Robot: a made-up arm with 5 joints.
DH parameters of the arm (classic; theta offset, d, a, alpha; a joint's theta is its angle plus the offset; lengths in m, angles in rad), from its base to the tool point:
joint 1: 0 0.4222 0 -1.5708
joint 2: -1.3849 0 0.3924 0
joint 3: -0.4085 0 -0.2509 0
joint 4: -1.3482 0 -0.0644 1.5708
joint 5: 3.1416 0.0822 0 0
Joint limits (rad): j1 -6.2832..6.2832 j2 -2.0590..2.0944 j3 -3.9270..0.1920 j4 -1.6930..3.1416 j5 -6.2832..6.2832
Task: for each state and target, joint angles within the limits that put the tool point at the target. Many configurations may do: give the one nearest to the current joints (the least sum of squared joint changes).
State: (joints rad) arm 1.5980 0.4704 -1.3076 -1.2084 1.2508
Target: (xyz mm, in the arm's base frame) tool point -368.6 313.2 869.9
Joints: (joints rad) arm 2.4373 0.3972 -1.8138 -0.8937 1.2508
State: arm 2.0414 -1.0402 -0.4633 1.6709 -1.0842
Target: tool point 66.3 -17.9 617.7
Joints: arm 2.8779 -1.3366 -0.4905 1.7958 -1.0842
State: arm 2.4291 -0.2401 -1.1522 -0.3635 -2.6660
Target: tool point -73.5 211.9 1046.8
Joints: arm 1.9047 -0.2253 -1.6739 -0.3263 -2.6660
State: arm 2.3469 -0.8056 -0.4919 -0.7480 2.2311
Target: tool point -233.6 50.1 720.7
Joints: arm 2.9303 -0.3442 -0.4177 -0.6415 2.2311
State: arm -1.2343 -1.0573 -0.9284 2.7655 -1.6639
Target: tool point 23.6 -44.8 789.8
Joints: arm -1.0860 -0.5965 -1.2086 2.6418 -1.6639
